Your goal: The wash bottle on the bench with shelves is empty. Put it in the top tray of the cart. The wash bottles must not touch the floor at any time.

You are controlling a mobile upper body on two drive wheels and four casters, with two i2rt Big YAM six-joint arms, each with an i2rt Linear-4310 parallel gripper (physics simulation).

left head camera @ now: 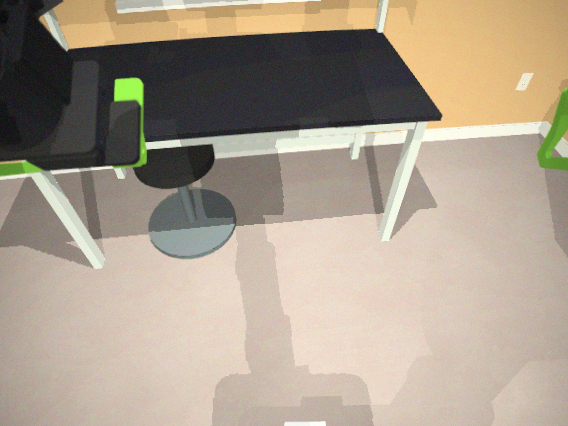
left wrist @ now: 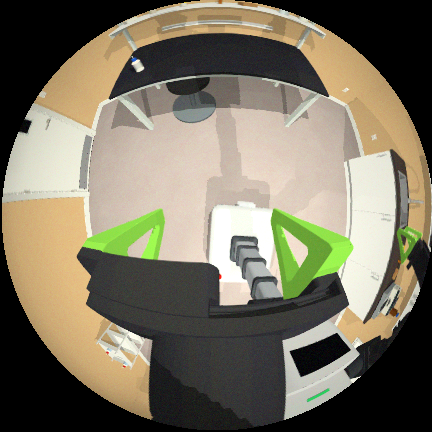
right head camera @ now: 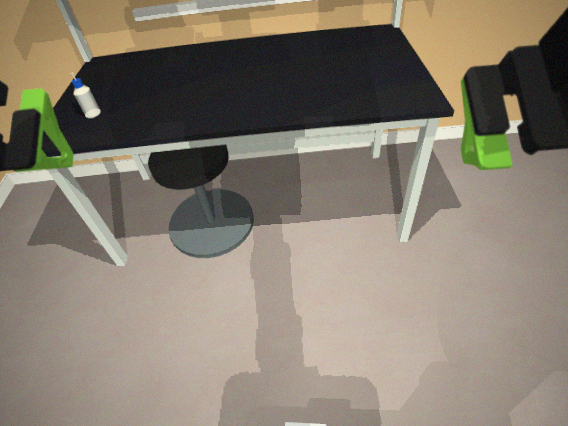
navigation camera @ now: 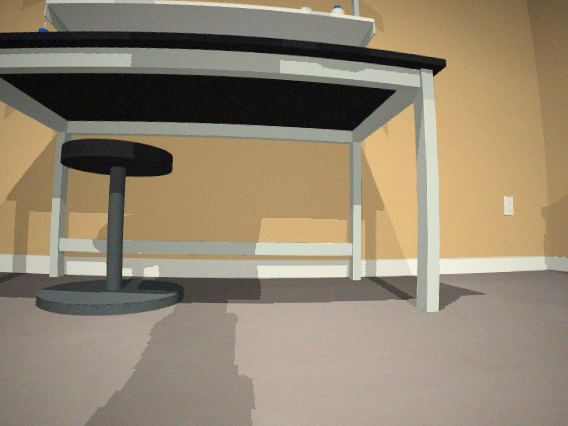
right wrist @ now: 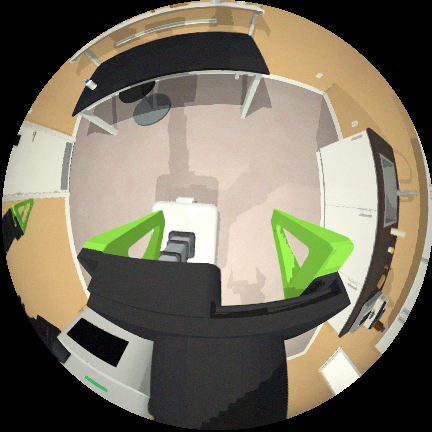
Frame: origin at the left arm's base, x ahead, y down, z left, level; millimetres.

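Seen in the pictures: left gripper, fingertip midpoint: (left head camera: 92, 160) (left wrist: 217, 214) (right head camera: 27, 164) (right wrist: 28, 201); right gripper, fingertip midpoint: (left wrist: 401, 228) (right head camera: 521, 150) (right wrist: 217, 214).
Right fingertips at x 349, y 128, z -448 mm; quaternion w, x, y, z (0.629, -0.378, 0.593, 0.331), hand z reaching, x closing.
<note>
Pixels of each thing's middle, then the offset from my right fingertips to it. Level surfaces: height alone.
- wash bottle at the middle of its body: (right head camera: 82, 93) (left wrist: 135, 62) (right wrist: 88, 82) dx +925, dy +433, dz +1060 mm
- black bench top at its surface level: dy +520 mm
- small blue-capped bottle at the middle of its body: (navigation camera: 337, 21) dx +1463, dy -26, dz -59 mm
The wash bottle (right head camera: 87, 101) (left wrist: 137, 65) (right wrist: 91, 84), white with a blue cap, stands upright near the left end of the black bench top (left head camera: 260, 85) (right head camera: 260, 80) (left wrist: 215, 55) (right wrist: 185, 55). In the navigation camera its blue cap (navigation camera: 43, 30) shows above the bench edge. In the left head camera the bottle does not show; the left arm covers that end. My left gripper (left wrist: 217, 214) and right gripper (right wrist: 218, 211) are both open and empty, well short of the bottle. The white cart (left wrist: 131, 341) shows small at the lower left of the left wrist view; its trays are hard to make out.
A round stool (left head camera: 192, 245) (right head camera: 210, 240) (navigation camera: 117, 155) stands partly under the bench. A shelf (navigation camera: 210, 22) above the bench holds a small blue-capped bottle (navigation camera: 337, 11). White cabinets (left wrist: 372, 195) (right wrist: 350, 180) line the right side. A white door (left wrist: 50, 155) is at the left.
</note>
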